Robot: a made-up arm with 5 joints. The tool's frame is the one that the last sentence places. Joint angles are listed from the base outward.
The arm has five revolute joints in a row. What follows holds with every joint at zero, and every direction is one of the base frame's.
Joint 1 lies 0.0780 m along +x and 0.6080 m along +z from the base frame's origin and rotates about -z.
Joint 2 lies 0.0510 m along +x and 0.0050 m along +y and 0.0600 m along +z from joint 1 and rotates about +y.
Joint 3 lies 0.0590 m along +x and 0.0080 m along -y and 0.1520 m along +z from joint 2 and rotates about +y.
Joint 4 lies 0.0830 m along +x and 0.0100 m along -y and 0.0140 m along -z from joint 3 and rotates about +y.
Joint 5 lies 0.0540 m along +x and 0.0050 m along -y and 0.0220 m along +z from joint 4 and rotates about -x.
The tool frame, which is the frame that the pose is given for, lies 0.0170 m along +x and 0.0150 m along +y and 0.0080 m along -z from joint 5; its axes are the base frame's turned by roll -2.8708, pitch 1.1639 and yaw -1.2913 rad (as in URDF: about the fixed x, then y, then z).
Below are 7 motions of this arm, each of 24 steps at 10 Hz.
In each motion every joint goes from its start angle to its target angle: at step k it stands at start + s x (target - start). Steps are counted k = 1, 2, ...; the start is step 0. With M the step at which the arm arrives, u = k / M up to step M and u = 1 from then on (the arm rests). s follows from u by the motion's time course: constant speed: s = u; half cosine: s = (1 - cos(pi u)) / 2; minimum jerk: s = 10 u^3 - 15 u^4 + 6 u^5.
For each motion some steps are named. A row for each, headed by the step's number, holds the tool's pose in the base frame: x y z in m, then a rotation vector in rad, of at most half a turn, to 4 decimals.
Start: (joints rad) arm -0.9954 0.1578 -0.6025 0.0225 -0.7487
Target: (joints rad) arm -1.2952 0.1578 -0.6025 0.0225 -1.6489
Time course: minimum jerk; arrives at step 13
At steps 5, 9, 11, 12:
5: 0.2058 0.2338 0.8888 -1.2250 -0.2415 2.0789
9: 0.1713 0.2471 0.8941 -0.6711 -0.4662 2.4946
11: 0.1622 0.2499 0.8951 -0.5008 -0.5108 2.5921
12: 0.1607 0.2504 0.8953 -0.4711 -0.5176 2.6078

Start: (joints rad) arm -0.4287 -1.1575 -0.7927 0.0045 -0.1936
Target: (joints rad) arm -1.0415 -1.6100 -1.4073 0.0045 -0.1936
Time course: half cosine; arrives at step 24
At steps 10, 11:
10: -0.0730 -0.1184 0.8704 -1.0971 -0.9178 -0.2878
11: -0.0757 -0.1305 0.8587 -1.0350 -0.9755 -0.3043

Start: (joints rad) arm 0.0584 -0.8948 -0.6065 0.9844 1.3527
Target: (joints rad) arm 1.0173 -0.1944 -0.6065 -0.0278 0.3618
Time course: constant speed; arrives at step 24
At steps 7, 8, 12, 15, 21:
7: 0.1580 -0.0469 0.9435 -1.6811 2.0415 -0.6359
8: 0.1620 -0.0517 0.9446 -1.6357 2.0399 -0.6280
12: 0.1750 -0.0745 0.9472 -1.4619 2.0177 -0.6141
15: 0.1807 -0.0948 0.9471 -1.3419 1.9866 -0.6206
21: 0.1792 -0.1405 0.9420 -1.1341 1.8962 -0.6698

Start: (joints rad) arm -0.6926 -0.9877 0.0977 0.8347 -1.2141
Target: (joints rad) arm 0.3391 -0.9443 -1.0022 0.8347 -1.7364
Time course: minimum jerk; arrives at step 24
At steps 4, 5, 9, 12, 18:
4: 0.1490 0.0477 0.8990 -0.8374 0.2576 1.9680
5: 0.1481 0.0437 0.9032 -0.8249 0.2287 1.9338
9: 0.1337 0.0165 0.9305 -0.7706 0.0237 1.6818
12: 0.1044 -0.0040 0.9522 -0.7791 -0.1806 1.4145
18: 0.0362 -0.0022 0.9685 -0.9457 -0.4808 0.9767

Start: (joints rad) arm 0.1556 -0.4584 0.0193 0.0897 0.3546
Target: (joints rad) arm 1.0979 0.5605 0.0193 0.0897 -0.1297
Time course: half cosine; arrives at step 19
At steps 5, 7, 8, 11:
5: 0.2812 -0.0706 0.8627 -1.4997 1.6821 0.4088
7: 0.2938 -0.1065 0.8387 -1.3061 1.7926 0.5169
8: 0.2969 -0.1280 0.8236 -1.1844 1.8425 0.5736
11: 0.2866 -0.1961 0.7702 -0.7598 1.9329 0.7235

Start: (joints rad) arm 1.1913 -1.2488 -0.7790 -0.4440 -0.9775
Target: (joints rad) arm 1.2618 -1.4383 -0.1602 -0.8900 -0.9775
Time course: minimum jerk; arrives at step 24
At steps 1, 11, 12, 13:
1: 0.0112 0.1594 0.8733 -2.1799 -0.1372 -1.0441
11: 0.0183 0.1549 0.8654 -2.1927 -0.1099 -1.0644
12: 0.0197 0.1539 0.8636 -2.1951 -0.1048 -1.0681
13: 0.0210 0.1529 0.8617 -2.1974 -0.0997 -1.0718

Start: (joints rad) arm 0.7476 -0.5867 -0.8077 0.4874 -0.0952
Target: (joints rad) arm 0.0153 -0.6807 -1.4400 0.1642 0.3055
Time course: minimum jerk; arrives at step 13
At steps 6, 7, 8, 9, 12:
6: 0.0900 -0.0096 0.9819 -1.4930 0.7938 -0.6148
7: 0.0709 -0.0020 0.9807 -1.5061 0.6364 -0.7038
8: 0.0517 0.0012 0.9774 -1.4888 0.4850 -0.7821
9: 0.0352 0.0008 0.9728 -1.4515 0.3568 -0.8424
12: 0.0123 -0.0049 0.9637 -1.3636 0.1810 -0.9152

